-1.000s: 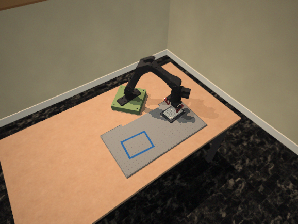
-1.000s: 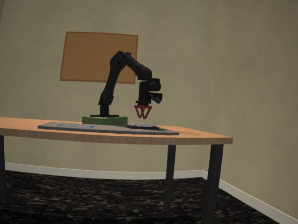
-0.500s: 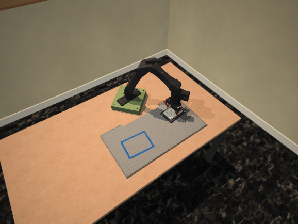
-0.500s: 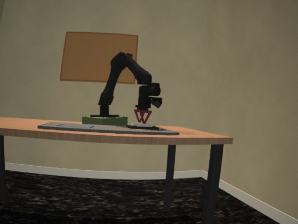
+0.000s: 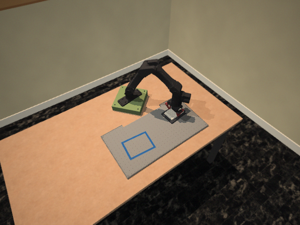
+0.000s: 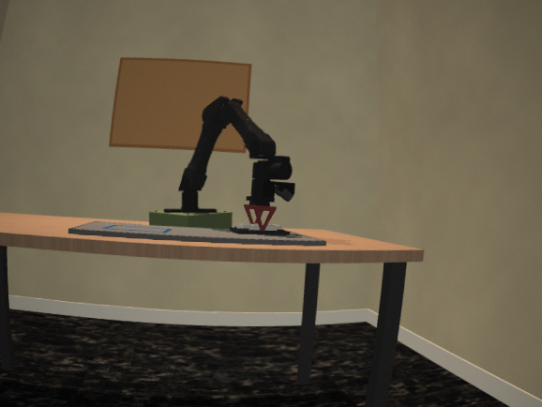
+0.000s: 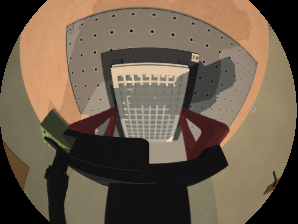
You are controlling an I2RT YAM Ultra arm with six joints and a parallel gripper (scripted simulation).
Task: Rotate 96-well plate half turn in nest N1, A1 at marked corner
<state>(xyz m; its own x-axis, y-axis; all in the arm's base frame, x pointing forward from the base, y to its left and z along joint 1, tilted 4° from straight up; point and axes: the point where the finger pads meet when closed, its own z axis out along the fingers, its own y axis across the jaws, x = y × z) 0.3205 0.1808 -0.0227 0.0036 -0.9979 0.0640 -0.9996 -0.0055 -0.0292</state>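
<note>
The white 96-well plate lies right at my hand. From my hand the other things lie so: black plate nest N1: 2 cm below.
</note>
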